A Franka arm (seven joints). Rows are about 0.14 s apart.
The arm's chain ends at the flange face. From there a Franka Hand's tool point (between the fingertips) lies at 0.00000 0.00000 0.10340 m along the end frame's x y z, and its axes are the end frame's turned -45 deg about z.
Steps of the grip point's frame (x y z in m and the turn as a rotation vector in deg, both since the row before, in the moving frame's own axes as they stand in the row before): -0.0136, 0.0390, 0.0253, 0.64, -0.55, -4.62; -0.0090, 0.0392, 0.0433, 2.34, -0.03, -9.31; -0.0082, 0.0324, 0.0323, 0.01, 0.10, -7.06
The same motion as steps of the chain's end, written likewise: 0.0195, 0.0372, 0.0253, 0.06, -0.84, -4.62; 0.0246, 0.0368, 0.0434, 1.63, -1.68, -9.31; 0.0170, 0.0289, 0.0323, 0.08, 0.06, -7.06
